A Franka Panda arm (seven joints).
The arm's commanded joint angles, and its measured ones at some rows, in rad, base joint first. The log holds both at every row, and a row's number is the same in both.
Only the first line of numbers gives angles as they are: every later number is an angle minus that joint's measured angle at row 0.
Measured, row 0: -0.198, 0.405, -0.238, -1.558, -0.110, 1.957, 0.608
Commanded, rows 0 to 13: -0.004, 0.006, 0.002, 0.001, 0.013, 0.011, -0.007; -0.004, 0.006, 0.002, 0.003, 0.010, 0.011, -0.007; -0.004, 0.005, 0.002, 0.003, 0.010, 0.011, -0.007; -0.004, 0.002, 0.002, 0.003, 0.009, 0.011, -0.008; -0.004, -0.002, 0.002, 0.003, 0.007, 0.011, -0.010; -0.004, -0.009, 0.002, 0.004, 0.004, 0.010, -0.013; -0.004, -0.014, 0.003, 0.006, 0.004, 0.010, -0.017; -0.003, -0.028, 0.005, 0.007, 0.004, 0.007, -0.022; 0.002, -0.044, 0.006, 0.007, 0.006, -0.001, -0.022; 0.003, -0.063, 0.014, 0.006, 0.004, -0.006, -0.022; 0.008, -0.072, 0.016, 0.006, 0.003, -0.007, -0.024; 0.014, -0.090, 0.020, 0.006, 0.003, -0.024, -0.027; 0.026, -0.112, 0.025, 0.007, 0.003, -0.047, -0.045; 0.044, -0.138, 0.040, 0.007, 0.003, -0.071, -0.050
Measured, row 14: 0.012, -0.056, 0.011, 0.017, 0.000, -0.010, -0.011
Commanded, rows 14 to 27: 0.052, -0.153, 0.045, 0.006, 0.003, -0.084, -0.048; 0.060, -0.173, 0.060, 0.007, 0.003, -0.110, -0.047; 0.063, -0.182, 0.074, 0.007, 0.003, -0.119, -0.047; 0.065, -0.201, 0.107, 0.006, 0.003, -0.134, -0.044; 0.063, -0.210, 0.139, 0.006, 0.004, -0.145, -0.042; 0.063, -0.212, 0.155, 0.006, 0.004, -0.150, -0.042; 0.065, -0.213, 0.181, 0.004, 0.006, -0.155, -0.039; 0.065, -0.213, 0.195, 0.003, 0.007, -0.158, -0.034; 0.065, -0.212, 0.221, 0.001, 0.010, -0.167, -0.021; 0.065, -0.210, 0.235, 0.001, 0.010, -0.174, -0.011; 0.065, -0.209, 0.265, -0.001, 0.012, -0.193, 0.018; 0.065, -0.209, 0.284, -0.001, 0.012, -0.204, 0.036; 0.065, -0.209, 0.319, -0.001, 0.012, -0.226, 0.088; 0.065, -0.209, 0.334, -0.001, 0.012, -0.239, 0.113
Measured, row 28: 0.076, -0.204, 0.251, 0.007, 0.004, -0.184, 0.014
